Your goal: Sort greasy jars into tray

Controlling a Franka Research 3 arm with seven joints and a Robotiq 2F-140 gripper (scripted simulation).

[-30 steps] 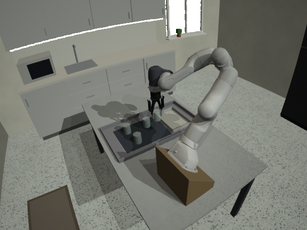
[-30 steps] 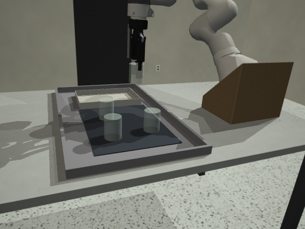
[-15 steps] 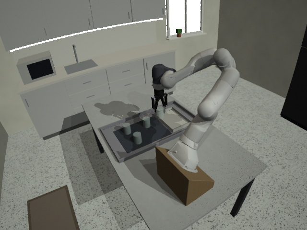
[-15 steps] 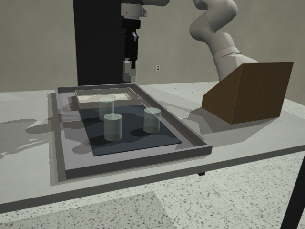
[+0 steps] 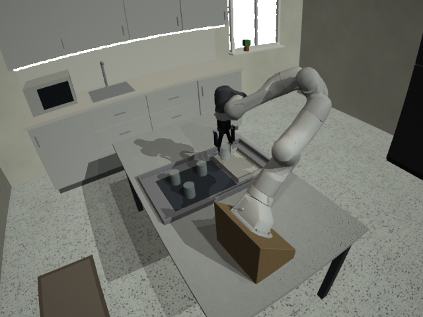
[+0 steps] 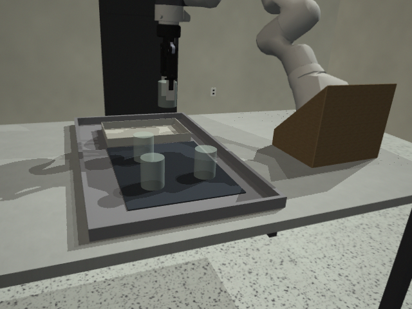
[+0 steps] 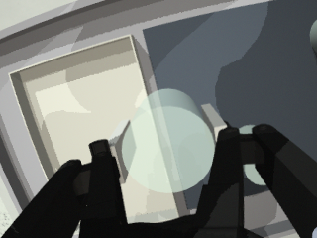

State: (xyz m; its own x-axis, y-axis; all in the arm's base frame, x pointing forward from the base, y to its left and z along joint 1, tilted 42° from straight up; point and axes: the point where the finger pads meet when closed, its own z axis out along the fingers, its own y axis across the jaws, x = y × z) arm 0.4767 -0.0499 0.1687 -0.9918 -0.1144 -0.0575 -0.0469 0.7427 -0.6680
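Now: hand 19 cm above the white tray, 12 cm to the left of it and 6 cm short of it. From my hand the other things lie so: steel table top: 20 cm below, 9 cm to the left, 6 cm ahead; dark drying mat: 20 cm to the left, 20 cm below, 3 cm ahead.
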